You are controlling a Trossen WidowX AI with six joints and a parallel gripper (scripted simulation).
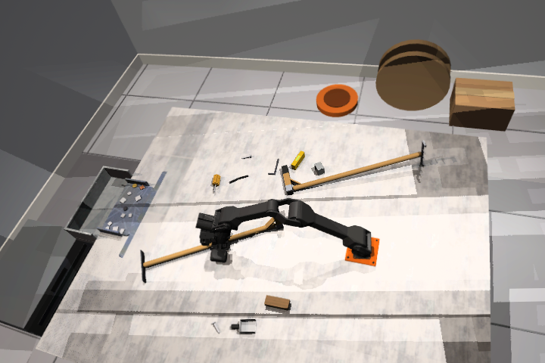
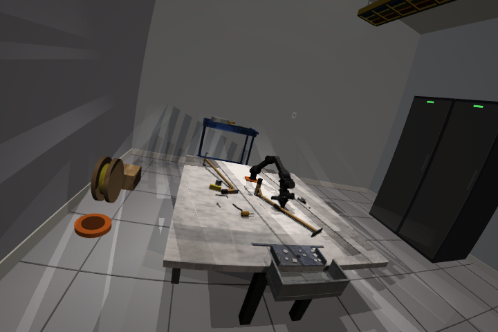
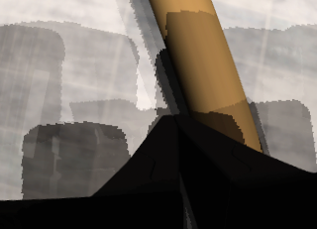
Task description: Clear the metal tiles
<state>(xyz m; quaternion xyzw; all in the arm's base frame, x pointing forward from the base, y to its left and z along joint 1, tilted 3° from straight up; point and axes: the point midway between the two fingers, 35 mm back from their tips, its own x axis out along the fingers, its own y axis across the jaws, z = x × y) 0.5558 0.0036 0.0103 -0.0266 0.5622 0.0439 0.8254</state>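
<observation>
Right now the long scraper is 5 cm above my gripper tip, 2 cm ahead of it and 1 cm to the right of it. From my gripper tip the other things lie so: wooden block: 27 cm behind, 21 cm to the left; yellow-handled tool: 32 cm to the right, 7 cm ahead; small grey device: 30 cm to the left, 15 cm behind.
</observation>
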